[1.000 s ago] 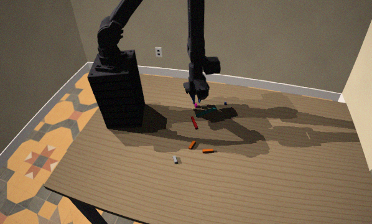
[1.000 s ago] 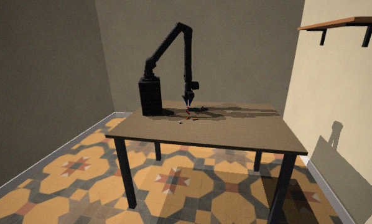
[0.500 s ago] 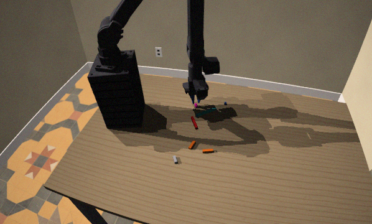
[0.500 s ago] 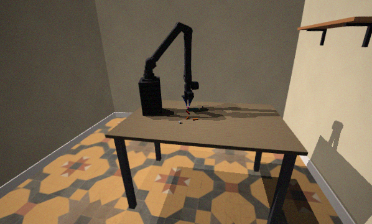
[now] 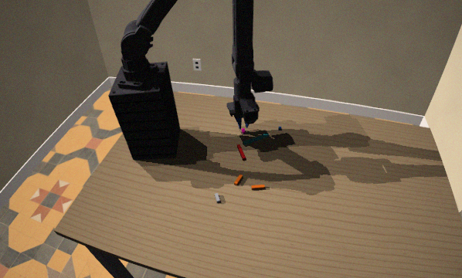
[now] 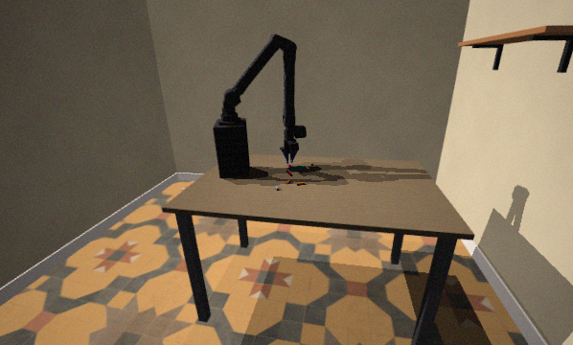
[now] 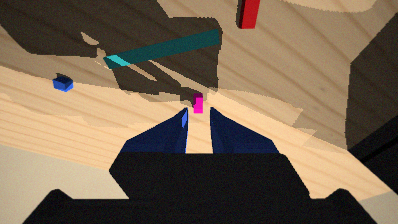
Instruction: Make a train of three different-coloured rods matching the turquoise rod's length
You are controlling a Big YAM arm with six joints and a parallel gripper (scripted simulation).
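The magenta rod is 2 cm below my hand. Round my hand: red rod (11 cm to the right, 2 cm below, 2 cm ahead); then turquoise rod (6 cm ahead, 3 cm to the right, 2 cm below); then blue rod (13 cm ahead, 5 cm to the left, 2 cm below).
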